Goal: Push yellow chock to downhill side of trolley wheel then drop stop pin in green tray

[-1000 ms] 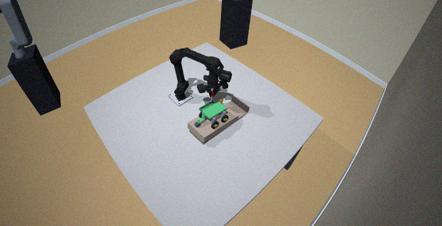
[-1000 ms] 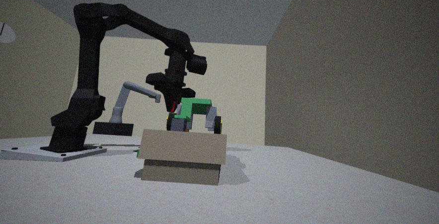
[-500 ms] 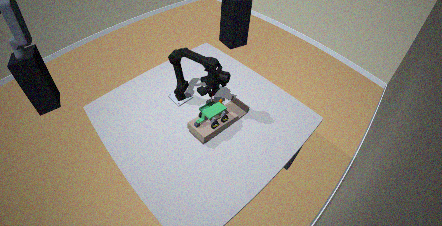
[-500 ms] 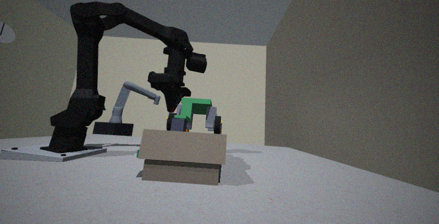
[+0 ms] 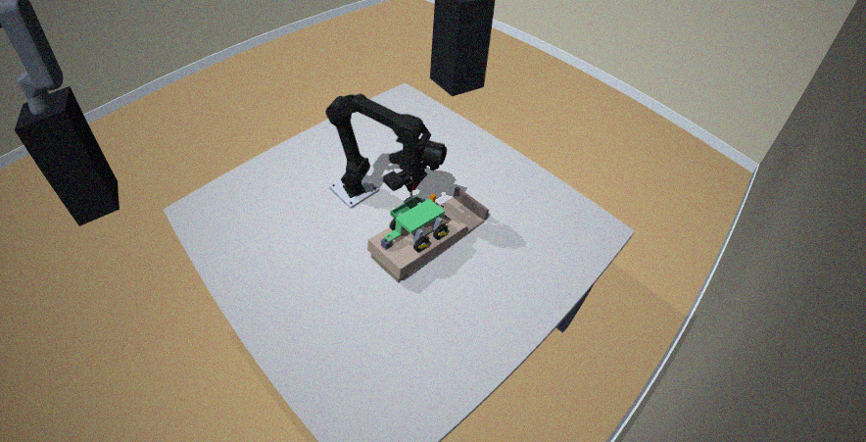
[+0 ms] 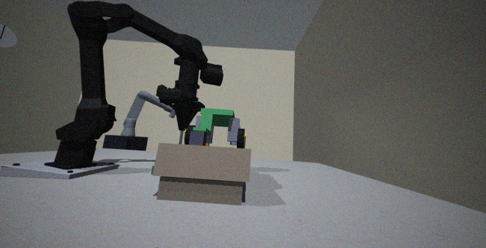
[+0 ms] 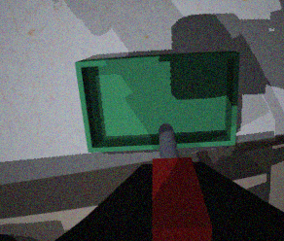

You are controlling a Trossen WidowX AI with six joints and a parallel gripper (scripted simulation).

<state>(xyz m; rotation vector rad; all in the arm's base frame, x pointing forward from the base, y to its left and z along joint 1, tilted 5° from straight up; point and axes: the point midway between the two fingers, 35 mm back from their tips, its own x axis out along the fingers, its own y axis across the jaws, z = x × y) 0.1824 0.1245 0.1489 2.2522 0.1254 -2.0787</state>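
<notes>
Now: gripper tip 12 cm above the green tray. Also, from my gripper tip: stop pin right at my gripper tip; yellow chock 7 cm ahead, 2 cm to the left, 3 cm below; green-decked trolley 14 cm ahead, 6 cm to the right, 1 cm below.
</notes>
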